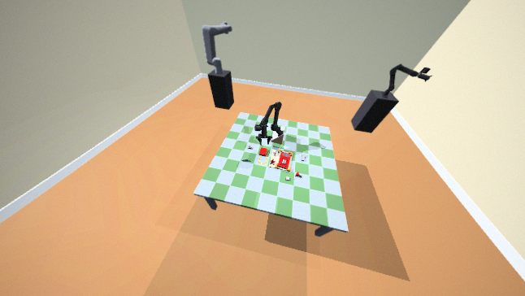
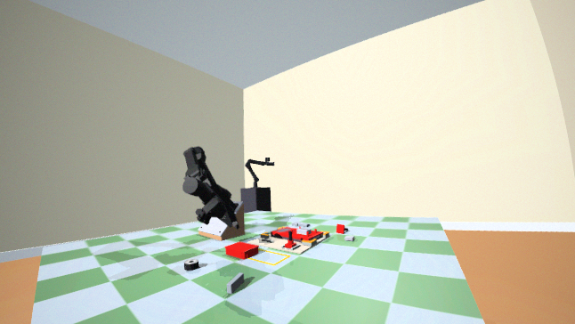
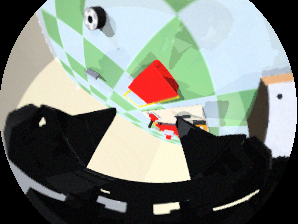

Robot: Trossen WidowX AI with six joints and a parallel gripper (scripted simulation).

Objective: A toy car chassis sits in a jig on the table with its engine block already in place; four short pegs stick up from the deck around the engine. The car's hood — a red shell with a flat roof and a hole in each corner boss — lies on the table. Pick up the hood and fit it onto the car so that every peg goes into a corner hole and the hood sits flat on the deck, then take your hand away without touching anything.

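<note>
Right now the red hood is 30 mm ahead of my gripper tip and 70 mm below it. From my gripper tip the other things lie so: grey engine block (130 mm ahead, 250 mm to the left, 60 mm below); then black wheel (170 mm to the right, 80 mm below); then beige jig (90 mm ahead, 220 mm to the left, 70 mm below).
</note>
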